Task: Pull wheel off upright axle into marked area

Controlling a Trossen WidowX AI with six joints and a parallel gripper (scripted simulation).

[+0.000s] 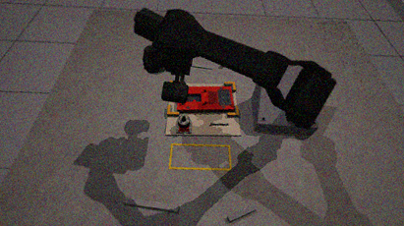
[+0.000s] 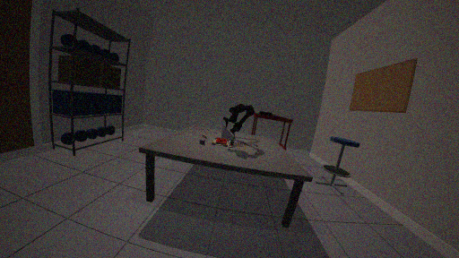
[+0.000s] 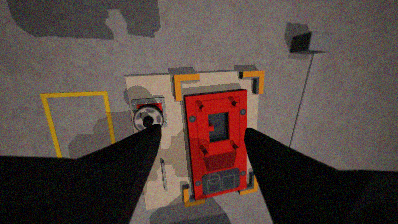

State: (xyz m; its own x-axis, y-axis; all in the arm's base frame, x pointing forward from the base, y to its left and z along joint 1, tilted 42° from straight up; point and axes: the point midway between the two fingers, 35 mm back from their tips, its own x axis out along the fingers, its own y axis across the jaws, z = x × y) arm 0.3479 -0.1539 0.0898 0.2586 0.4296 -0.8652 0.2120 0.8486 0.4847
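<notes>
Now: the wheel 120 mm below my gripper tip, 50 mm to the left of it and 20 mm behind it. From my gripper tip the other things lie so: tan stick: 250 mm to the right, 220 mm behind, 150 mm below.
</notes>
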